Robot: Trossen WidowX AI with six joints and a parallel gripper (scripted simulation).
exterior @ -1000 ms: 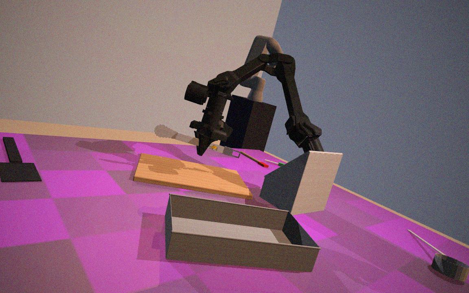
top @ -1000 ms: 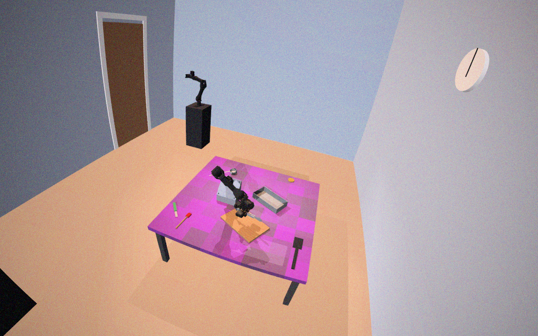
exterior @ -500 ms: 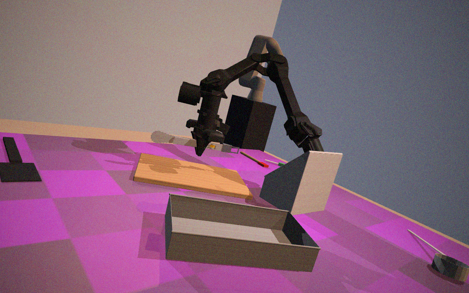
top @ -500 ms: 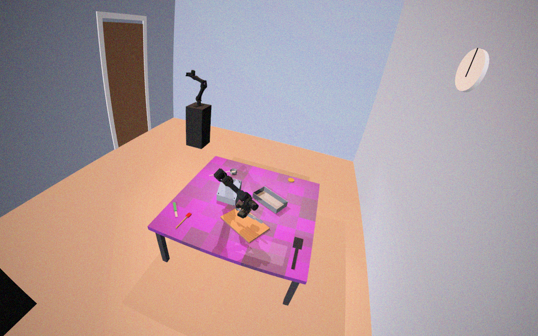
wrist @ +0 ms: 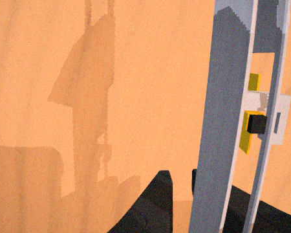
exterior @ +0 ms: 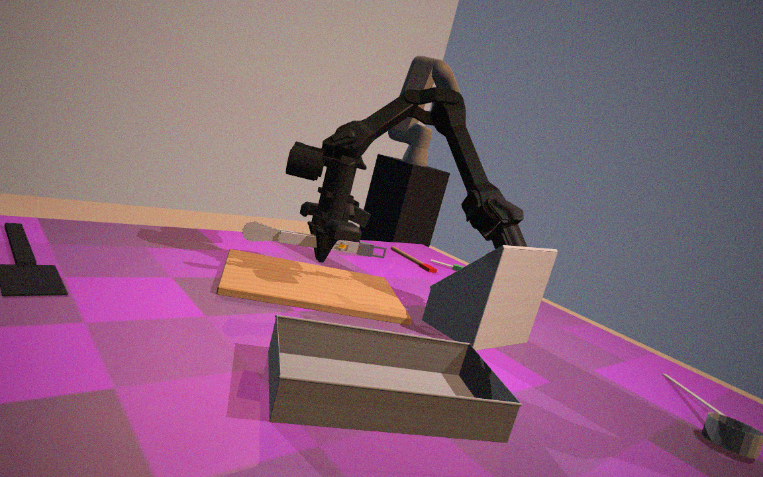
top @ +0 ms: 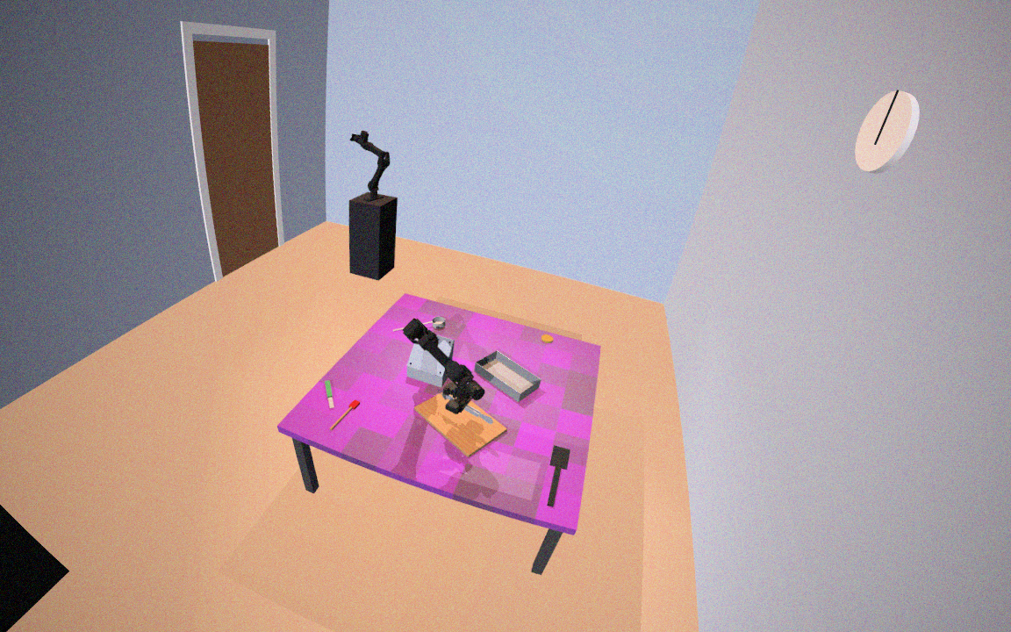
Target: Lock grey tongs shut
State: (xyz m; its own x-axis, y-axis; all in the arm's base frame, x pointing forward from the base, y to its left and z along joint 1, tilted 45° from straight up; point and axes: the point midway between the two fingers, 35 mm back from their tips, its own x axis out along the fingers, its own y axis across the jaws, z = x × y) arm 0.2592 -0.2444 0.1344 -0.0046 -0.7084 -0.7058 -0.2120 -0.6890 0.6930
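My gripper tip is now 4 cm below the lock piece, 4 cm past it and 2 cm to the right of it. Round my gripper tip: wooden board 5 cm below; then black spatula 47 cm ahead, 12 cm to the right, 6 cm below; then roasting tin 37 cm to the left, 12 cm ahead, 3 cm below.
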